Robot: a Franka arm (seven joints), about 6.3 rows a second.
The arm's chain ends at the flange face. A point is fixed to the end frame.
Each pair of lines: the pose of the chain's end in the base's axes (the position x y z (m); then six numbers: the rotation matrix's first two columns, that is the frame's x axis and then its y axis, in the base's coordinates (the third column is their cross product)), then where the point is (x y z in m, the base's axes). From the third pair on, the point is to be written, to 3 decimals.
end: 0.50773 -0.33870 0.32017 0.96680 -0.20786 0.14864 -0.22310 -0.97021 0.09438
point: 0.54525 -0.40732 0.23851
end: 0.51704 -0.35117 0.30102 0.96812 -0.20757 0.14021 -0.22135 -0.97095 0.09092
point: 0.55401 -0.41932 0.21871
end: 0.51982 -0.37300 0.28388 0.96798 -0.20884 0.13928 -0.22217 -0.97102 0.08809
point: 0.557 -0.441 0.201
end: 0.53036 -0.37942 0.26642 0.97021 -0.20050 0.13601 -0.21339 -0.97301 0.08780
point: 0.568 -0.447 0.184
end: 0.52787 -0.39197 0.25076 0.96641 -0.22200 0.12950 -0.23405 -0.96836 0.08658
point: 0.563 -0.460 0.168
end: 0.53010 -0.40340 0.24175 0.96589 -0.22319 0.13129 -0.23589 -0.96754 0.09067
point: 0.565 -0.472 0.159
